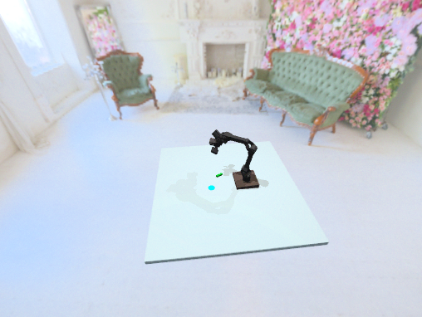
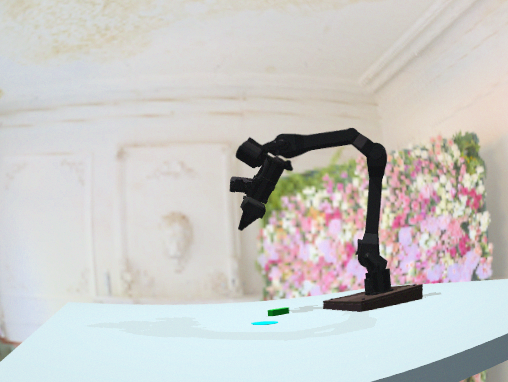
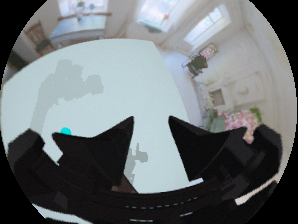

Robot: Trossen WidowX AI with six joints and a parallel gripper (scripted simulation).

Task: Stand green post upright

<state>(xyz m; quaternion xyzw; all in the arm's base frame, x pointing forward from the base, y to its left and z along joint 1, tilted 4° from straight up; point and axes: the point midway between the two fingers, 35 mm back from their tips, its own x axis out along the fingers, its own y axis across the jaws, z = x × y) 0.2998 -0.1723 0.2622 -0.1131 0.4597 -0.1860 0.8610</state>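
My gripper tip is now 70 mm past the green post, 120 mm to the right of it and 240 mm above it. The rest, counted from my gripper tip: cyan circle: 10 mm behind, 290 mm to the left, 250 mm below.
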